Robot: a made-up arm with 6 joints. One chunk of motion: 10 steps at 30 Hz.
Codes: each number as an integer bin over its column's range. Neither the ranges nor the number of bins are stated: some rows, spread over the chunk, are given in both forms.
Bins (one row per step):
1: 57 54 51 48 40 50
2: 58 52 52 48 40 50
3: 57 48 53 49 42 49
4: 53 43 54 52 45 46
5: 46 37 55 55 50 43
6: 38 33 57 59 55 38
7: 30 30 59 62 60 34
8: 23 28 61 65 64 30
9: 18 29 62 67 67 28
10: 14 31 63 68 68 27
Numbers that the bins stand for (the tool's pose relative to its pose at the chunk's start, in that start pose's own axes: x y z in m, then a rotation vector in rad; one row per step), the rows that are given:
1: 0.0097 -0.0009 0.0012 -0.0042 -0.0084 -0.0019
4: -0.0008 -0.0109 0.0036 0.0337 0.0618 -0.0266
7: -0.0612 -0.0227 0.0077 0.1287 0.2724 -0.1005
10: -0.1032 -0.0218 0.0109 0.1857 0.3847 -0.1436
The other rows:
2: 0.0123 -0.0027 0.0020 -0.0042 -0.0084 -0.0019
3: 0.0097 -0.0064 0.0028 0.0053 0.0197 -0.0081
5: -0.0192 -0.0164 0.0044 0.0622 0.1320 -0.0451
6: -0.0402 -0.0200 0.0061 0.1002 0.2022 -0.0759
8: -0.0796 -0.0245 0.0093 0.1572 0.3286 -0.1252
9: -0.0927 -0.0236 0.0101 0.1762 0.3707 -0.1375

